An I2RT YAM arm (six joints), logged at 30 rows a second.
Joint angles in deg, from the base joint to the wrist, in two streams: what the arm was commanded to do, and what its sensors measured. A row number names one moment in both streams.
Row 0, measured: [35.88, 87.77, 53.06, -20.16, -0.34, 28.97]
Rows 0 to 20, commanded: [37.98, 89.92, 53.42, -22.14, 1.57, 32.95]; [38.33, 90.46, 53.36, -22.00, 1.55, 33.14]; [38.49, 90.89, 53.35, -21.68, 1.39, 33.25]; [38.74, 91.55, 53.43, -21.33, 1.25, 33.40]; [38.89, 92.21, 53.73, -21.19, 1.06, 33.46]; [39.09, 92.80, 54.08, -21.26, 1.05, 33.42]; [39.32, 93.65, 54.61, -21.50, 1.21, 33.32]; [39.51, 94.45, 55.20, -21.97, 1.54, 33.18]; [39.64, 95.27, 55.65, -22.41, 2.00, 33.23]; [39.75, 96.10, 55.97, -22.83, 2.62, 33.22]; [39.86, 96.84, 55.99, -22.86, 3.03, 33.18]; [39.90, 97.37, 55.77, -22.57, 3.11, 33.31]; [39.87, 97.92, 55.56, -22.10, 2.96, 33.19]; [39.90, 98.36, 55.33, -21.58, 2.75, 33.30]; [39.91, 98.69, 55.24, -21.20, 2.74, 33.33]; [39.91, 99.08, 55.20, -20.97, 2.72, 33.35]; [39.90, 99.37, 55.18, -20.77, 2.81, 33.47]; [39.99, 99.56, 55.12, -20.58, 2.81, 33.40]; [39.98, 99.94, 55.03, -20.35, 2.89, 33.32]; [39.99, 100.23, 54.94, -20.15, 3.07, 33.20]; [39.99, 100.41, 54.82, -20.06, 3.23, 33.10]
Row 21, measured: [39.70, 98.50, 55.00, -20.27, 1.76, 32.88]
